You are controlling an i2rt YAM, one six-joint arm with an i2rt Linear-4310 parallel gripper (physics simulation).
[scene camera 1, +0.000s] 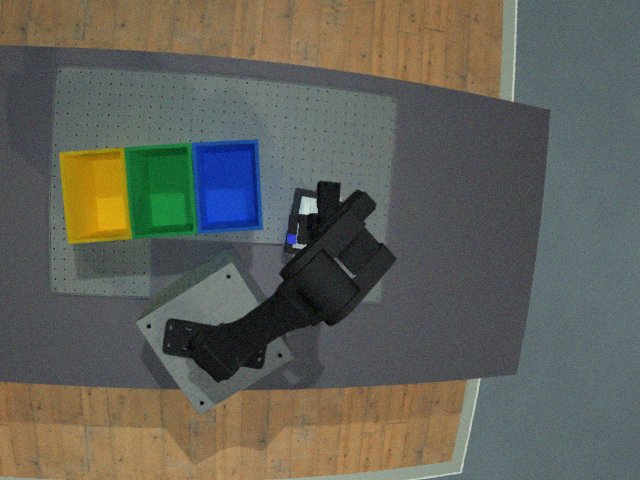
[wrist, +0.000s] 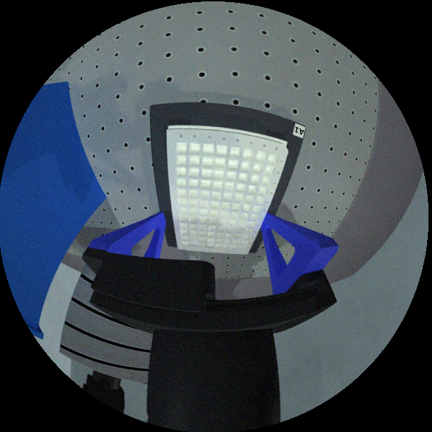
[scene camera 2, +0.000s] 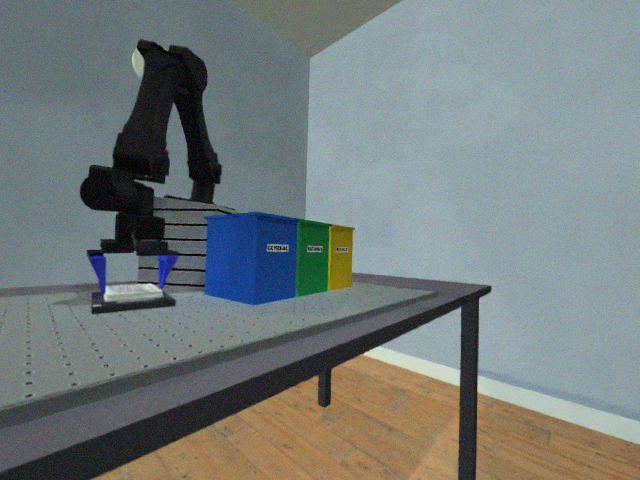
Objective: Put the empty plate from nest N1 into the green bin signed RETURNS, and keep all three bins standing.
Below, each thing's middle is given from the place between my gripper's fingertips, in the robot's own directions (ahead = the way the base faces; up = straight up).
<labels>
I see my gripper 1 cm short of the white well plate [scene camera 2: 133,292]. Also, from my hand: green bin [scene camera 1: 160,178] 3 cm ahead, 34 cm to the left, 7 cm above; dark nest [scene camera 2: 97,298] 1 cm ahead, 1 cm below; blue bin [scene camera 2: 250,257] 7 cm ahead, 22 cm to the left, 7 cm above.
</labels>
